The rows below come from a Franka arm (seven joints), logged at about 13 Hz.
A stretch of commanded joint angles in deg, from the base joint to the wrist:
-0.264 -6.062 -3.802 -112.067 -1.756 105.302 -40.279
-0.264 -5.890 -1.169 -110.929 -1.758 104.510 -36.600
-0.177 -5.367 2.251 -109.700 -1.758 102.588 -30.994
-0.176 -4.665 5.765 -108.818 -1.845 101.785 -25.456
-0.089 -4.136 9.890 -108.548 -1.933 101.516 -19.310
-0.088 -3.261 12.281 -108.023 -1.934 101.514 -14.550
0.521 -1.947 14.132 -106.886 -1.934 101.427 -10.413
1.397 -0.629 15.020 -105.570 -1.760 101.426 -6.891
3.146 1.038 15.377 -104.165 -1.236 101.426 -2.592
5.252 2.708 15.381 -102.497 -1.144 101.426 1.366
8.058 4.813 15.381 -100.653 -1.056 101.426 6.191
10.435 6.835 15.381 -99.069 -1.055 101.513 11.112
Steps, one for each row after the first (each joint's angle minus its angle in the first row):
0.000 0.172 2.633 1.138 -0.002 -0.792 3.679
0.087 0.695 6.053 2.367 -0.002 -2.714 9.285
0.088 1.397 9.567 3.249 -0.089 -3.517 14.823
0.175 1.926 13.692 3.519 -0.177 -3.786 20.969
0.176 2.801 16.083 4.044 -0.178 -3.788 25.729
0.785 4.115 17.934 5.181 -0.178 -3.875 29.866
1.661 5.433 18.822 6.497 -0.004 -3.876 33.388
3.410 7.100 19.179 7.902 0.520 -3.876 37.687
5.516 8.770 19.183 9.570 0.612 -3.876 41.645
8.322 10.875 19.183 11.414 0.700 -3.876 46.470
10.699 12.897 19.183 12.998 0.701 -3.789 51.391

